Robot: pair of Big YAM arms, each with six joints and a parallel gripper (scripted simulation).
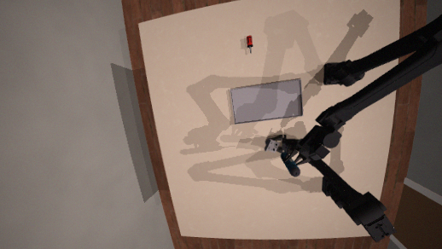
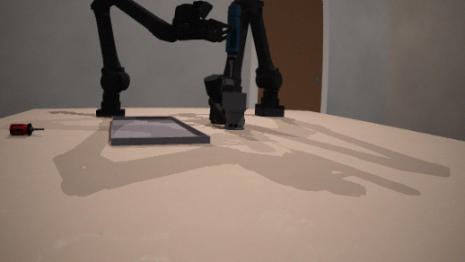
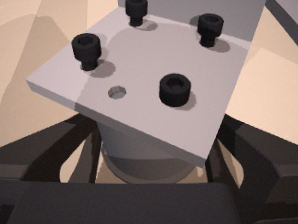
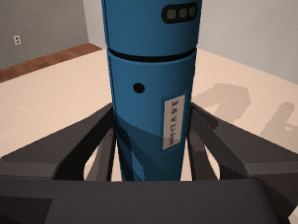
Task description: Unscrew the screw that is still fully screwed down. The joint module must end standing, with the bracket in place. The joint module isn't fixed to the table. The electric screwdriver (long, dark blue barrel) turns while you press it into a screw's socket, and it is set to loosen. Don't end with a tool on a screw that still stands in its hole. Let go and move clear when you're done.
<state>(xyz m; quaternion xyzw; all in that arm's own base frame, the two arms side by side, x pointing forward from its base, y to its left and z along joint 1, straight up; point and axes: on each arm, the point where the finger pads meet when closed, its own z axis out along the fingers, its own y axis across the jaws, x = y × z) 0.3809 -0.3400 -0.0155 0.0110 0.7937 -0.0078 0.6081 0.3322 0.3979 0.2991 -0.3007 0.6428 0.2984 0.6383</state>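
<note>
My left gripper is now 1 cm below the grey joint module. Round my left hand: grey bracket 5 cm above; then screwdriver bit 16 cm above, 2 cm behind, 1 cm to the right; then shallow grey tray 26 cm to the right, 2 cm below, 1 cm ahead.
</note>
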